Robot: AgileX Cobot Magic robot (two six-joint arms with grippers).
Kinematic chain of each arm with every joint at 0, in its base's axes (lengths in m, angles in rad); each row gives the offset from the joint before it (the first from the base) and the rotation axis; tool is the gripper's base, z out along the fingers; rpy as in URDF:
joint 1: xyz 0 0 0.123 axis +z
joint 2: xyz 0 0 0 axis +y
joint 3: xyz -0.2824 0 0.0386 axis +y
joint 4: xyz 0.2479 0 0.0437 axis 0.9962 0 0.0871
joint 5: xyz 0 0 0 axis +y
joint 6: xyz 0.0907 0 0.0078 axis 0.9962 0 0.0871
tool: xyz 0 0 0 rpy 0 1.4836 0
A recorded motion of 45 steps. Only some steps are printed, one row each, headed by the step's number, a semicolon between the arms.
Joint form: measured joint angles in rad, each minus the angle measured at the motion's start. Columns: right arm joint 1, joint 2, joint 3, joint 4, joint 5, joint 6; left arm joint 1, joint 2, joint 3, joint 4, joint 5, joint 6.
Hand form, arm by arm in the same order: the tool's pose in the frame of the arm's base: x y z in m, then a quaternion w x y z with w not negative. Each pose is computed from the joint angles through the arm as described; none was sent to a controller.
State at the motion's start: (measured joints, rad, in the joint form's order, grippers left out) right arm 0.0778 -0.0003 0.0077 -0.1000 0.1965 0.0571; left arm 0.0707 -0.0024 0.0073 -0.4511 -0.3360 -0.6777
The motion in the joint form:
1: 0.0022 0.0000 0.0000 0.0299 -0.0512 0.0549; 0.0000 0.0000 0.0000 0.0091 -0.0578 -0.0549
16: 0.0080 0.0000 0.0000 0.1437 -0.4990 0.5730; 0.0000 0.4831 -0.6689 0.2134 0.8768 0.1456
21: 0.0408 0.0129 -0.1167 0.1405 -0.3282 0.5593; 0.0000 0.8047 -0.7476 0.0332 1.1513 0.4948
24: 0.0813 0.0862 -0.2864 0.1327 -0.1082 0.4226; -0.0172 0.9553 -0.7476 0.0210 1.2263 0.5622
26: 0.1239 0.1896 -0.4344 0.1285 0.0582 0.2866; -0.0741 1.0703 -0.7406 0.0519 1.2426 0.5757
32: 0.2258 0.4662 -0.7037 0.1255 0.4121 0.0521; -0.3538 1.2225 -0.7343 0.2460 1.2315 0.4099
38: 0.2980 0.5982 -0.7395 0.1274 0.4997 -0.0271; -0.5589 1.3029 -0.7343 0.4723 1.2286 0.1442
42: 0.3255 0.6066 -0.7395 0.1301 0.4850 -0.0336; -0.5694 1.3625 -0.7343 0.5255 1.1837 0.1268
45: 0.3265 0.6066 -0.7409 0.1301 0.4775 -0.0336; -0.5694 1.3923 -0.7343 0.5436 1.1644 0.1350
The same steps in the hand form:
1: 0.0565 0.0036 0.1973 0.68263 -0.01017 0.72969 0.03820; 0.0457 0.0182 0.2417 0.74598 -0.36157 0.39810 -0.39280
16: 0.0502 0.0031 0.2372 0.77109 0.16690 0.53456 0.30300; 0.0913 -0.0046 0.3520 0.55909 -0.27692 0.74230 -0.24439
21: 0.0470 0.0051 0.2606 0.74988 0.15816 0.56567 0.30443; 0.1470 -0.0166 0.3221 0.36078 -0.18788 0.88803 -0.21433
24: 0.0457 0.0076 0.2933 0.72818 0.11066 0.62647 0.25503; 0.1694 -0.0205 0.2949 0.26147 -0.16268 0.92916 -0.20451
26: 0.0502 0.0109 0.3211 0.70091 0.05513 0.67970 0.20904; 0.1842 -0.0285 0.2711 0.19312 -0.13443 0.95347 -0.18847
32: 0.0794 0.0263 0.3572 0.58179 -0.07383 0.79879 0.13417; 0.1909 -0.0706 0.2362 0.10468 -0.04514 0.98611 -0.12080
38: 0.1009 0.0415 0.3485 0.50750 -0.14252 0.84160 0.11766; 0.1870 -0.0976 0.2183 0.08789 -0.01672 0.99522 -0.03912
42: 0.1019 0.0454 0.3488 0.50860 -0.15590 0.83753 0.12474; 0.1960 -0.1010 0.2063 0.09153 -0.00394 0.99563 -0.01838
45: 0.1021 0.0456 0.3499 0.51224 -0.15584 0.83517 0.12578; 0.2002 -0.1020 0.2001 0.09032 0.00641 0.99585 -0.00967

